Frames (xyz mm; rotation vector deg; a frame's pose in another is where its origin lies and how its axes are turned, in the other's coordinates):
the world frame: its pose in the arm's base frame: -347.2 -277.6 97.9 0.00 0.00 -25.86
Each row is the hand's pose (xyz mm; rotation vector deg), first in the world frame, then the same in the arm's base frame.
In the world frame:
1: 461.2 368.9 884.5 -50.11 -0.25 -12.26
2: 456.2 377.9 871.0 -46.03 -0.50 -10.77
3: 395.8 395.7 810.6 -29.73 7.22 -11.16
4: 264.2 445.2 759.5 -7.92 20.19 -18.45
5: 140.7 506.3 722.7 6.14 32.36 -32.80
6: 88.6 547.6 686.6 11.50 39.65 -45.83
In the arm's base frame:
1: 228.7 -146.8 982.4 -49.70 11.15 -36.42
2: 228.1 -136.5 968.9 -45.67 9.96 -35.20
3: 181.6 -94.2 908.5 -27.79 13.91 -36.39
4: 84.7 7.8 857.4 -3.27 21.90 -43.99
5: 0.2 116.6 820.6 13.63 31.09 -57.92
6: -28.6 176.5 784.5 20.88 37.52 -70.50

